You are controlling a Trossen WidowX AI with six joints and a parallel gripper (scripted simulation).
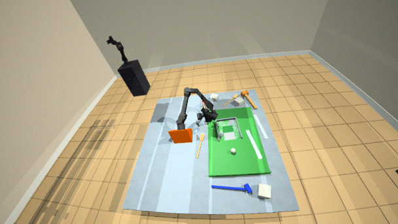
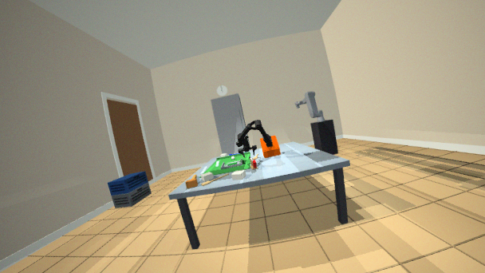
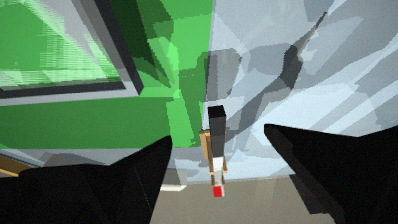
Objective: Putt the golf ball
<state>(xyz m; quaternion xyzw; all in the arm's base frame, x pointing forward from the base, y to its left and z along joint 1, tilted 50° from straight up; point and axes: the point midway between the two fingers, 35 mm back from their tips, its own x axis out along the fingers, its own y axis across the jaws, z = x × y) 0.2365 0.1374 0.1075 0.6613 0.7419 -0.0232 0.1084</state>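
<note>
Right now the red putter is 30 mm behind my gripper tip, 130 mm to the left of it and 10 mm below it. From my gripper tip the other things lie so: blue putter (180 mm ahead, 670 mm to the right, 60 mm below); then green mat (250 mm ahead, 220 mm to the right, 70 mm below).
</note>
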